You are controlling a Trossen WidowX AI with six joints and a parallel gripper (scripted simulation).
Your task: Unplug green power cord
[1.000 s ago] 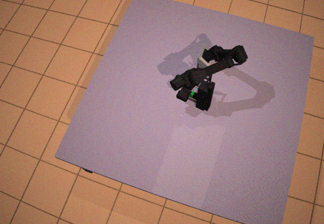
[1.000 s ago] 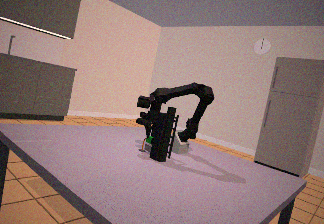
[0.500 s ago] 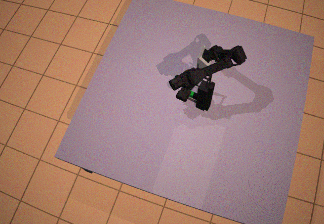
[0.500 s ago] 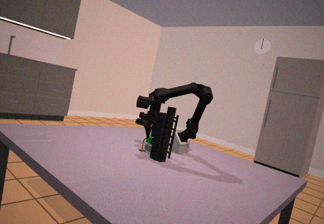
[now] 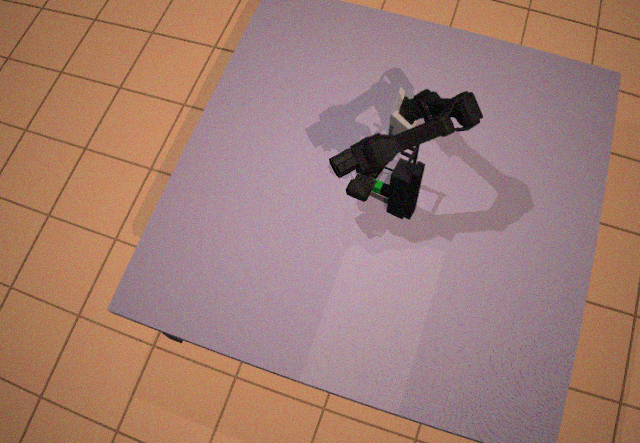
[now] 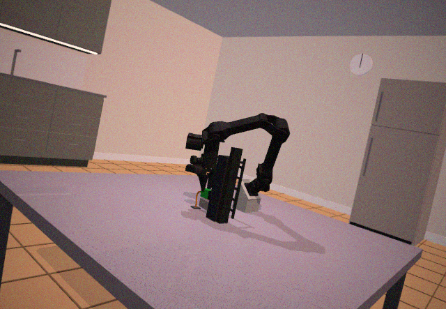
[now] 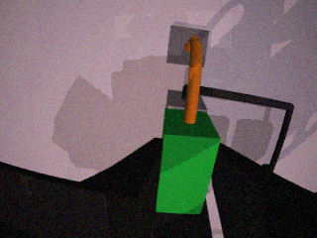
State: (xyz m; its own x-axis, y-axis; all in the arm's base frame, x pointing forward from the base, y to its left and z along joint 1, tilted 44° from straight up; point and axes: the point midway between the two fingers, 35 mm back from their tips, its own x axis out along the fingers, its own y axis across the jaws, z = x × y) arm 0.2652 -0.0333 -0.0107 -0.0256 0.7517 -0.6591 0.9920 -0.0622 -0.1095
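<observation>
Right now my gripper tip is 3 cm to the right of the green plug. Round my gripper tip: black rack (13 cm to the left, 6 cm above, 2 cm ahead).
</observation>
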